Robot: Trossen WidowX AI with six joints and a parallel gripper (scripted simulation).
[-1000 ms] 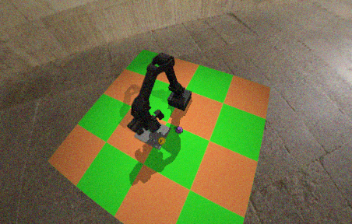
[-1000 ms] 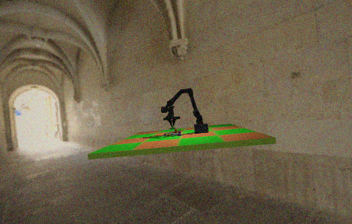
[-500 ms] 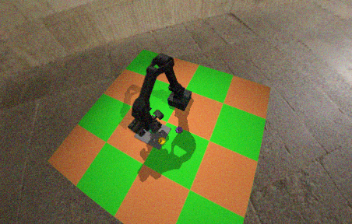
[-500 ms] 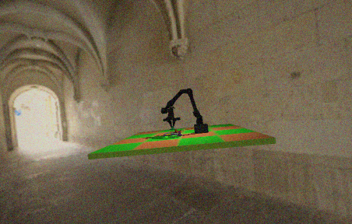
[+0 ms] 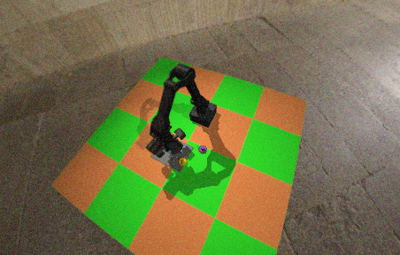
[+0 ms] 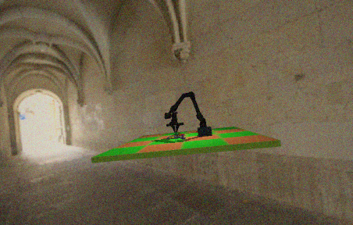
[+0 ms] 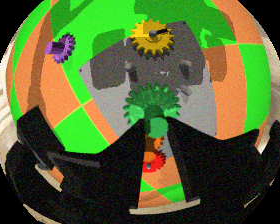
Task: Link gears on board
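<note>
Right now my gripper tip is 5 cm to the left of the orange gear, 3 cm past it and 3 cm above it. Also, from my gripper tip: purple gear: 15 cm to the left, 9 cm behind, 4 cm below; red gear: 10 cm to the right, 4 cm below, 4 cm behind; dark green gear: 1 cm below.
</note>
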